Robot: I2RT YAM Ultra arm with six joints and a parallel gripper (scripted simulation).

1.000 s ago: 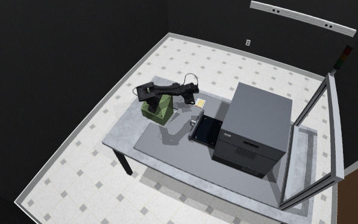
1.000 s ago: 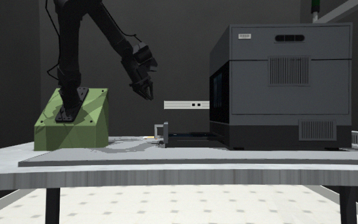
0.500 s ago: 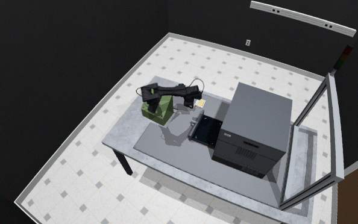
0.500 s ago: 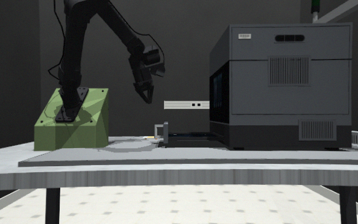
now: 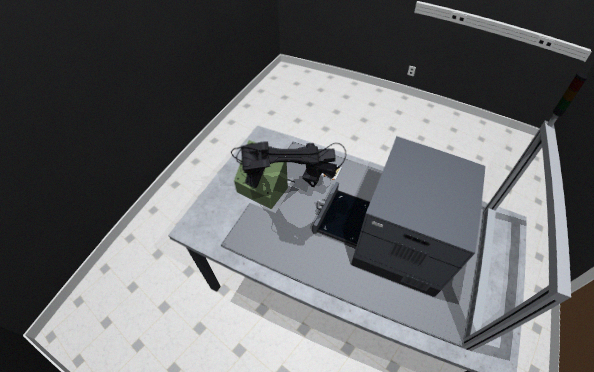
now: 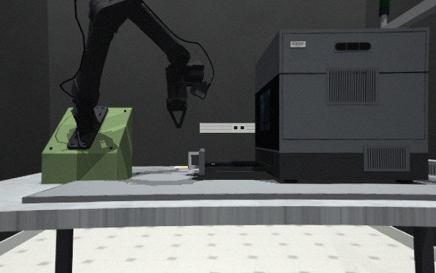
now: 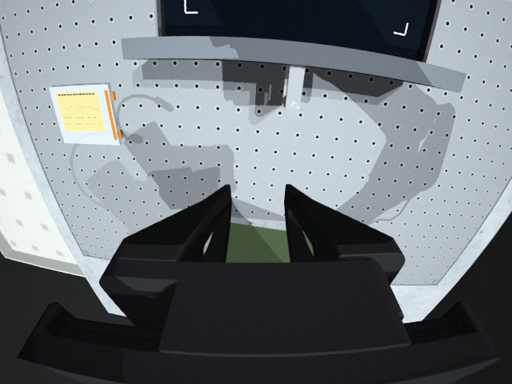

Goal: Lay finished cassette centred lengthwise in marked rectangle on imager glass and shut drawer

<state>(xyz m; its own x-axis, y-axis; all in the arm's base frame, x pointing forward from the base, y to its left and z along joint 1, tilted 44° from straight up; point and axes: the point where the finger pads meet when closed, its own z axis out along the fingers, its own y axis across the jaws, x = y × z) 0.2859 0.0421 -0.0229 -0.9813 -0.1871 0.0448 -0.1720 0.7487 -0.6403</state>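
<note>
Right now my hand is 240 mm to the right of the cassette, 160 mm above it and 20 mm past it. Also, from my hand: imager drawer: 190 mm ahead, 120 mm below.
</note>
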